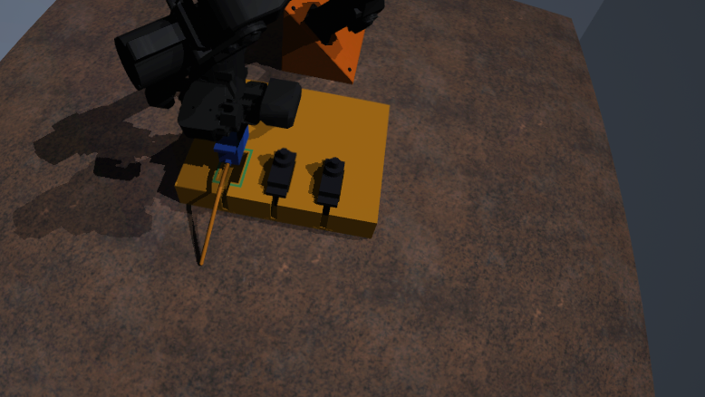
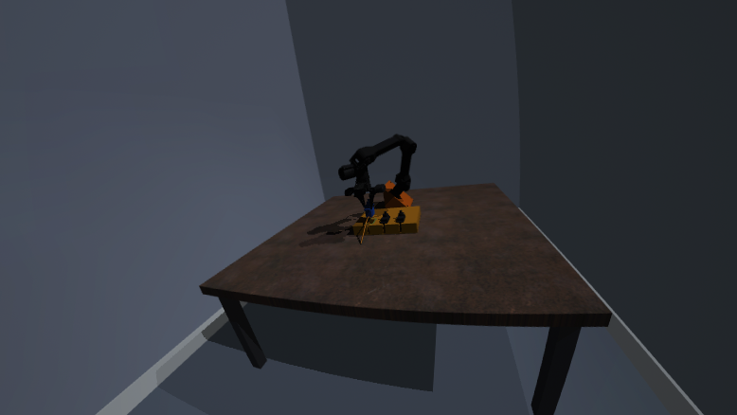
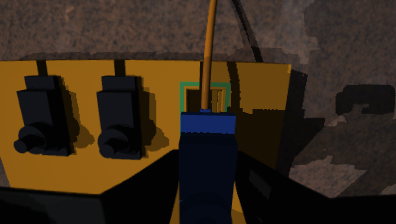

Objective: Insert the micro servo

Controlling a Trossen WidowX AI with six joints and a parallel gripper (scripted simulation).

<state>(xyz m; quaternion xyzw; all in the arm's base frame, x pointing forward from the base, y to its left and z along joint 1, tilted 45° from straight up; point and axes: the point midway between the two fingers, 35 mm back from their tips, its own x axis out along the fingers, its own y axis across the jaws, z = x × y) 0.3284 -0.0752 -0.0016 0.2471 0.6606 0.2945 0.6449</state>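
Now: the yellow deck 110 mm behind my gripper tip, 70 mm to the left of it and 100 mm below it.
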